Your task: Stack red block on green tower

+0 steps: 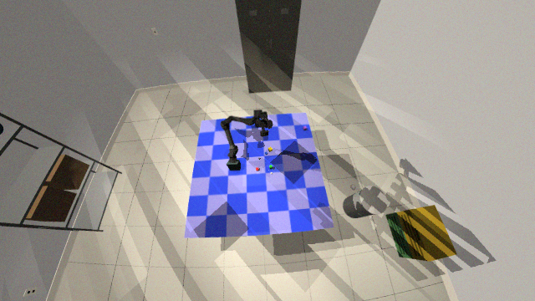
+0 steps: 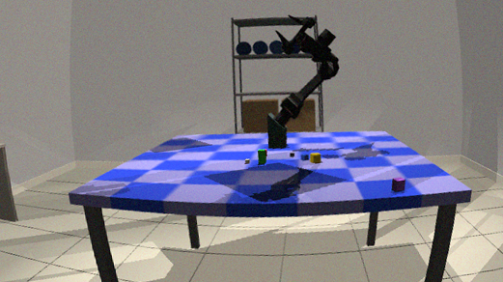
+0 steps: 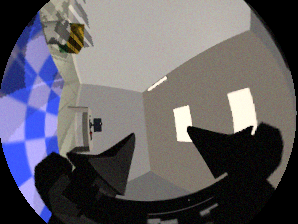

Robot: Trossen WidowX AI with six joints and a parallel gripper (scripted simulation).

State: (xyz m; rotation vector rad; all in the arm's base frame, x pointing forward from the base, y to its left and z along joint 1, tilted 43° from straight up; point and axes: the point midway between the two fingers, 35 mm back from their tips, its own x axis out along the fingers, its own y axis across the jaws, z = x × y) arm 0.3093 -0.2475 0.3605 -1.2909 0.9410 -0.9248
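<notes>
The red block lies 530 mm below my gripper tip, 130 mm behind it and 100 mm to the right of it. Also, from my gripper tip: yellow block: 530 mm below, 110 mm to the left, 20 mm ahead; purple block: 530 mm below, 440 mm ahead, 340 mm to the left; small blue block: 540 mm below, 70 mm to the left, 30 mm behind.
</notes>
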